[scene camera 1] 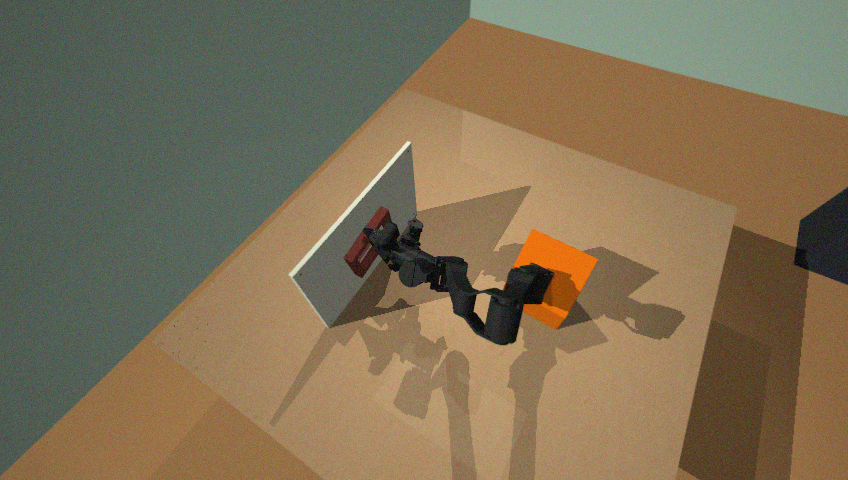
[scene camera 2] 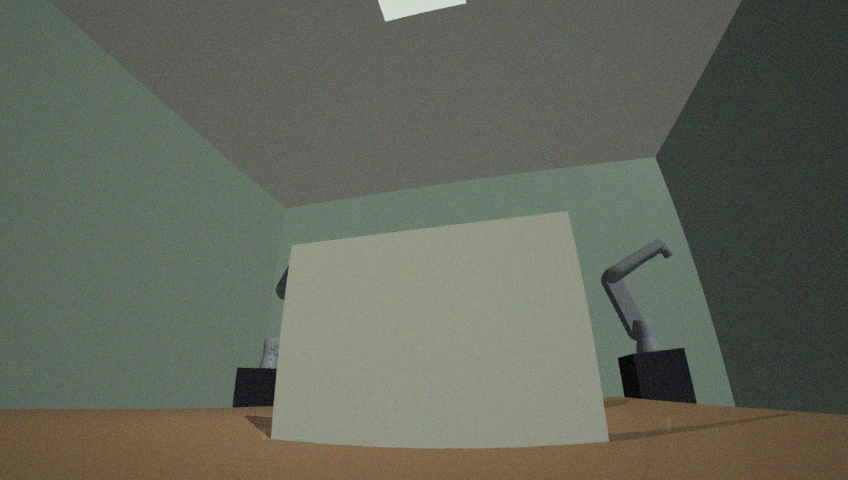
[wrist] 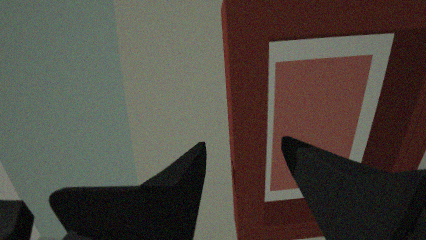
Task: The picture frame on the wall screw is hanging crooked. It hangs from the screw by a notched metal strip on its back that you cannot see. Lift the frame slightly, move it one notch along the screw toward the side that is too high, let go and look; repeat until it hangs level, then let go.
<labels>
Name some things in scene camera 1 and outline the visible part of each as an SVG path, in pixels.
My gripper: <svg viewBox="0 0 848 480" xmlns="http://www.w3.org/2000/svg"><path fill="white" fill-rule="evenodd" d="M417 219L408 221L406 234L403 233L399 241L397 241L400 235L398 227L391 221L388 221L382 230L363 229L364 234L370 239L370 244L387 264L390 260L392 261L393 265L389 264L388 266L395 272L399 271L402 264L416 259L417 255L422 251L419 248L421 245L419 239L423 223Z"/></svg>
A picture frame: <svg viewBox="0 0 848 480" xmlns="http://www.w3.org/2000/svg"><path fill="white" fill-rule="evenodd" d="M363 230L344 257L352 271L361 278L363 278L378 256L377 251L370 244L370 239L364 234ZM389 210L380 206L364 228L382 230L388 221L392 222Z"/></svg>
</labels>
